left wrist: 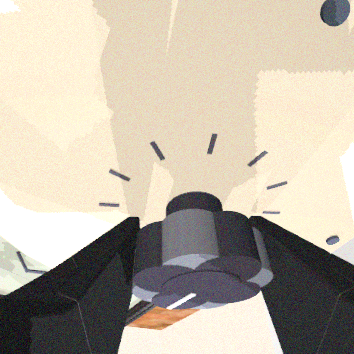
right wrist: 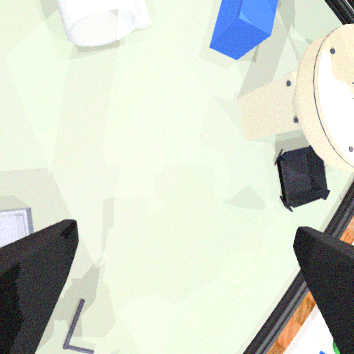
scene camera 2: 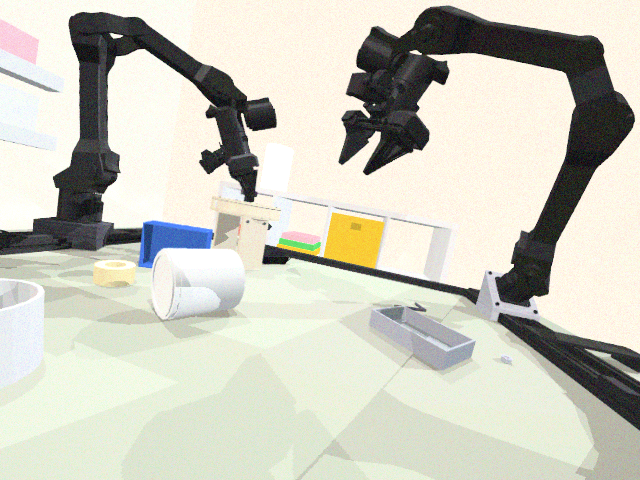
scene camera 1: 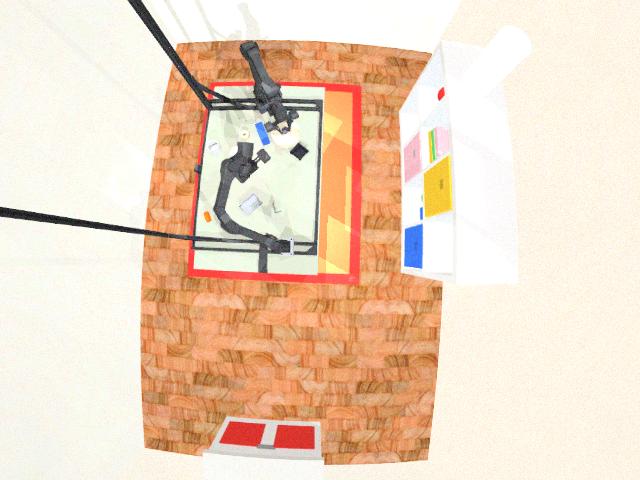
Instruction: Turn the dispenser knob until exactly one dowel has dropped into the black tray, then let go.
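Where they show: left gripper, fingertip midpoint: [scene camera 2: 251, 202] [scene camera 1: 286, 133]; right gripper, fingertip midpoint: [right wrist: 188, 234] [scene camera 2: 351, 168] [scene camera 1: 256, 165]; left arm's base at its link origin: [scene camera 2: 78, 220] [scene camera 1: 263, 100]; right arm's base at its link origin: [scene camera 2: 511, 291] [scene camera 1: 286, 246].
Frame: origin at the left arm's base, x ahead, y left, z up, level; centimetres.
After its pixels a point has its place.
Note:
The dispenser [scene camera 2: 247, 209] @[x 31.9, y -9.6, z 8.4 cm] [right wrist: 307, 90] @[x 33.9, y -9.6, z 8.5 cm] is a pale wooden drum on a block-like stand. Its dark lobed knob [left wrist: 197, 260] @[x 31.2, y -1.6, z 12.7 cm] with a white pointer line sits amid tick marks in the left wrist view. My left gripper [left wrist: 193, 226] @[x 33.7, y -1.6, z 10.0 cm] [scene camera 2: 249, 198] @[x 33.7, y -1.6, z 10.0 cm] is shut on the knob, one finger at each side. The black tray [right wrist: 303, 176] @[x 41.4, y 2.9, z -4.5 cm] [scene camera 1: 299, 150] @[x 39.9, y 2.0, z -4.5 cm] stands beside the dispenser's base; I see no dowel in it in the right wrist view. My right gripper [right wrist: 188, 234] @[x 45.8, y -24.9, z 19.1 cm] [scene camera 2: 353, 167] @[x 45.8, y -24.9, z 19.1 cm] is open and empty, high above the table. Dowels cannot be made out.
A blue bin [scene camera 2: 175, 242] @[x 19.3, y -9.6, z -0.3 cm] [scene camera 1: 262, 133] @[x 22.1, y -12.2, z 3.3 cm] stands near the dispenser. A white mug [scene camera 2: 199, 281] @[x 24.1, y -35.0, z 0.7 cm] lies on its side, a tape roll [scene camera 2: 114, 272] @[x 13.3, y -23.7, z -2.6 cm] beside it. A grey tray [scene camera 2: 421, 335] @[x 55.0, y -39.5, z -4.5 cm] and a hex key [right wrist: 74, 325] @[x 62.6, y -29.5, z -4.2 cm] lie below the right arm. A dark frame surrounds the table.

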